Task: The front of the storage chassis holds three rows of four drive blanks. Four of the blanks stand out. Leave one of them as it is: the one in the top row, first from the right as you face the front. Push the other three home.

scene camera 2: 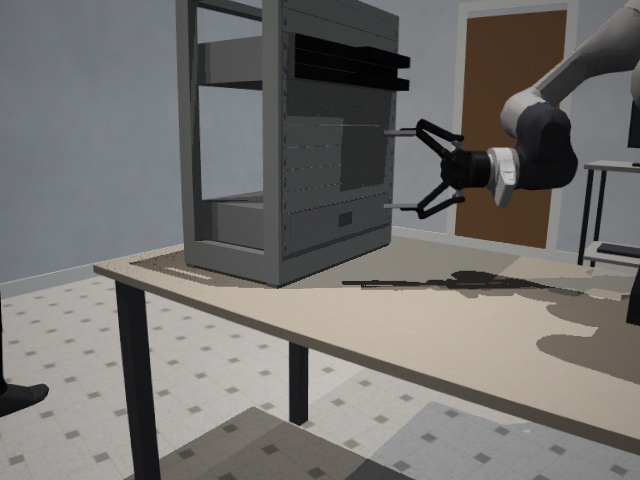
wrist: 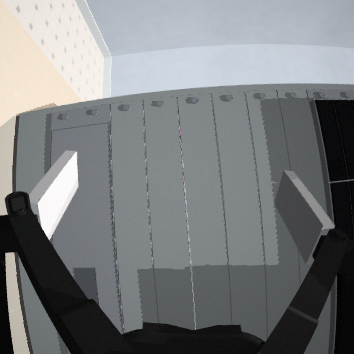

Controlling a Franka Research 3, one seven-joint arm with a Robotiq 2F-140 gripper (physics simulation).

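The black storage chassis sits high in the grey rack. In the scene view, two blank ends stand out at its far right end, one in the top row and one in the bottom row. A slight bump shows on the top row's upper edge; the dark faces make single blanks hard to tell apart. In the wrist view, part of the chassis shows at the right edge. My gripper is open and empty, its fingers one above the other, below the chassis and before the rack's plain panels.
The grey rack stands on the wooden table. A lower unit with a small dark patch fills the rack's bottom. A brown door and a side stand are behind the arm. A dark shoe shows at the left.
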